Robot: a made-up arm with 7 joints.
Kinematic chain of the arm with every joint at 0, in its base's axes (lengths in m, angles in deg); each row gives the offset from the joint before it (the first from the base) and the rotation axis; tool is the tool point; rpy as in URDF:
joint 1: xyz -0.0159 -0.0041 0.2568 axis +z
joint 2: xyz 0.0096 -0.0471 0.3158 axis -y
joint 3: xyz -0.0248 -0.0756 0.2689 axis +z
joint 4: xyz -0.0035 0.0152 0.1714 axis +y
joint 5: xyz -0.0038 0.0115 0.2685 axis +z
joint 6: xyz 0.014 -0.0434 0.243 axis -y
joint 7: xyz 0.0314 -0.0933 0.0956 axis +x
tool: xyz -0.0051 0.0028 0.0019 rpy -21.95 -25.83 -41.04
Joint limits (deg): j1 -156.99..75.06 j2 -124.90..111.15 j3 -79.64..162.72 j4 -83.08..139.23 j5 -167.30..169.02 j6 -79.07..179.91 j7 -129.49..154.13
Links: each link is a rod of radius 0.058 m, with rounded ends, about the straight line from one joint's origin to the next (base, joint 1, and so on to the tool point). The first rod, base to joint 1, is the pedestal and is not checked.
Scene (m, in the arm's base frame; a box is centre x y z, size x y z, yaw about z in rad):
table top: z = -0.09
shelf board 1: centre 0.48 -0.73 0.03 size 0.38 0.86 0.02 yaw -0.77
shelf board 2: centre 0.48 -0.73 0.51 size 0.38 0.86 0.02 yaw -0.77
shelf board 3: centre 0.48 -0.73 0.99 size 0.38 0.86 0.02 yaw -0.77
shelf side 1: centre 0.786 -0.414 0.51 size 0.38 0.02 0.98 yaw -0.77
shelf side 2: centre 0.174 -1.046 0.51 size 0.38 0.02 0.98 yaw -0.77
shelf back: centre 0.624 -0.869 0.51 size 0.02 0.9 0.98 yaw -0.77
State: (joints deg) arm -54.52 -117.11 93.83 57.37 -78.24 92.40 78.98
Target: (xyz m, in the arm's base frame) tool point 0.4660 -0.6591 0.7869
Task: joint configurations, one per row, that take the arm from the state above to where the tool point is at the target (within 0.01 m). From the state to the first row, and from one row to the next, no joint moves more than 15 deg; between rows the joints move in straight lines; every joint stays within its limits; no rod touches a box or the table.
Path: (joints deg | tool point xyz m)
1: -63.53 -118.45 87.51 72.22 -77.02 96.76 78.89 | 0.5960 -0.4937 0.2902
2: -72.54 -119.79 81.20 87.07 -75.81 101.11 78.80 | 0.5249 -0.4262 0.2831
3: -81.55 -121.13 74.88 101.91 -74.59 105.47 78.71 | 0.4475 -0.3492 0.2834
4: -90.56 -122.47 68.57 116.76 -73.37 109.82 78.63 | 0.3671 -0.2667 0.2978
5: -93.80 -116.05 81.72 117.90 -79.35 109.58 78.55 | 0.3597 -0.3634 0.4558
6: -97.04 -109.62 94.87 119.04 -85.33 109.34 78.48 | 0.3111 -0.4210 0.6240
7: -100.28 -103.19 108.03 120.19 -91.31 109.10 78.41 | 0.2306 -0.4307 0.7870
8: -93.50 -100.87 108.18 108.23 -89.75 106.39 78.51 | 0.2943 -0.4982 0.7857
9: -86.72 -98.55 108.33 96.28 -88.19 103.68 78.60 | 0.3554 -0.5590 0.7850
10: -79.93 -96.22 108.49 84.32 -86.62 100.97 78.70 | 0.4130 -0.6127 0.7854
11: -73.15 -93.90 108.64 72.37 -85.06 98.25 78.80 | 0.4660 -0.6591 0.7869

